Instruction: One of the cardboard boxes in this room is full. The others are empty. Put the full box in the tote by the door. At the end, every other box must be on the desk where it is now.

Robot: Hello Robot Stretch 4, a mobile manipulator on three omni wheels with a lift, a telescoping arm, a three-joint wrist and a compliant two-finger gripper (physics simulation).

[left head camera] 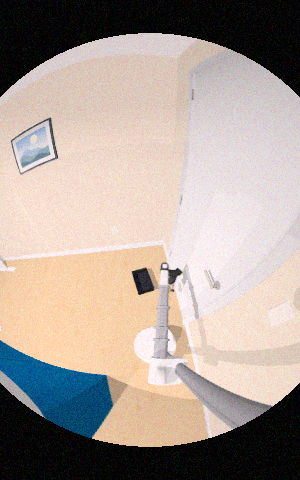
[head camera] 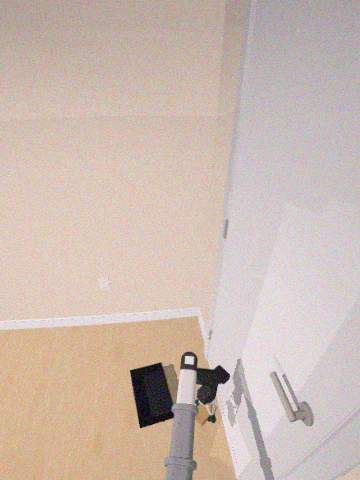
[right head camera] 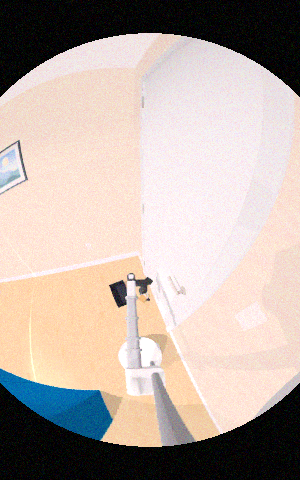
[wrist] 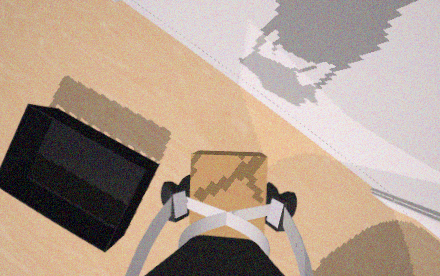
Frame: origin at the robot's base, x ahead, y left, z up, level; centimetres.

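Seen in the pictures: gripper, fingertip midpoint: (head camera: pixel 204 412) (right head camera: pixel 144 297) (wrist: pixel 228 194).
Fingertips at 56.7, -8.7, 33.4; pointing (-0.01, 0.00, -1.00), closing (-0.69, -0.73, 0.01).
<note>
Pixels of each thing's top centre, then the offset from my fingertips to it, as dx, dy, dz.
- brown cardboard box, top centre: (wrist: pixel 227 212) (head camera: pixel 204 409) -0.3, +0.3, +4.6
- black tote, top centre: (wrist: pixel 64 177) (head camera: pixel 151 389) (left head camera: pixel 141 278) (right head camera: pixel 119 291) +19.5, +29.1, -26.2
A brown cardboard box (wrist: pixel 228 182) (head camera: pixel 202 416) is held between the two fingertips of my gripper (wrist: pixel 228 194) (head camera: pixel 206 411), which is shut on it. In the wrist view the box is above the floor, to the right of the tote, and apart from it. The black tote (wrist: pixel 75 172) (head camera: pixel 152 395) (left head camera: pixel 143 281) (right head camera: pixel 118 294) stands on the floor near the door, with its open top showing a dark inside. In the head camera view the gripper is right of the tote, beyond the arm's end. The desk and the other boxes do not show.
The white door (head camera: pixel 300 225) (left head camera: pixel 240 165) (right head camera: pixel 200 165) with its lever handle (head camera: pixel 285 397) is close on the gripper's right. The telescoping arm (head camera: pixel 182 435) (left head camera: pixel 162 320) reaches toward the corner. A blue object (left head camera: pixel 75 400) (right head camera: pixel 65 410) is at the lower left.
</note>
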